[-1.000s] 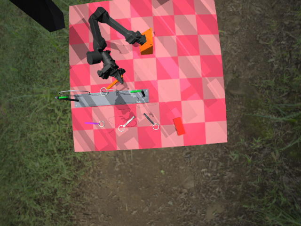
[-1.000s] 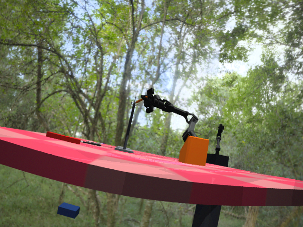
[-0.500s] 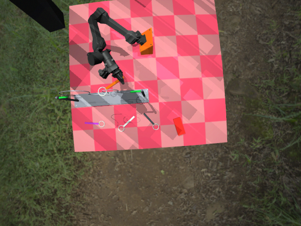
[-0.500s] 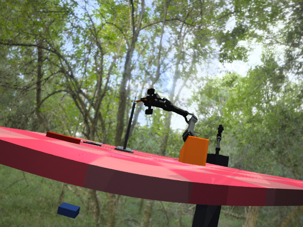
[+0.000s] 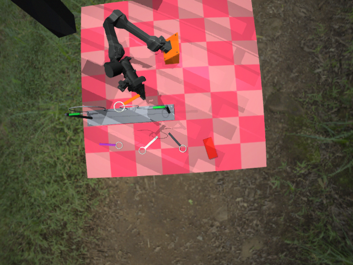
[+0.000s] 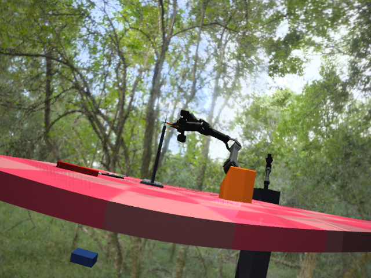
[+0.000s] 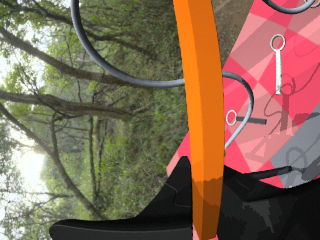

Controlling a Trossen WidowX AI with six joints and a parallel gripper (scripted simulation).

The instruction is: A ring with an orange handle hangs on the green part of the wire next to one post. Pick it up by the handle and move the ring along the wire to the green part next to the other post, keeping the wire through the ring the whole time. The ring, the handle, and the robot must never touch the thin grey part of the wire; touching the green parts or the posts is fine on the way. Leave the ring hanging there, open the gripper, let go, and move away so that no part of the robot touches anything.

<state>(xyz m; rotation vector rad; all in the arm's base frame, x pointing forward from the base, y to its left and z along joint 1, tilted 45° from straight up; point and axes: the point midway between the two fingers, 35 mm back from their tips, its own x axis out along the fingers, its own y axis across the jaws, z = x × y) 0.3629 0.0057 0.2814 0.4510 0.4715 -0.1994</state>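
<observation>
My gripper tip is 80 mm to the left of the ring with orange handle and 30 mm below it. The rest, counted from my gripper tip: blue block: 820 mm below, 310 mm ahead, 70 mm to the right; red block: 350 mm ahead, 330 mm below, 320 mm to the left.
</observation>
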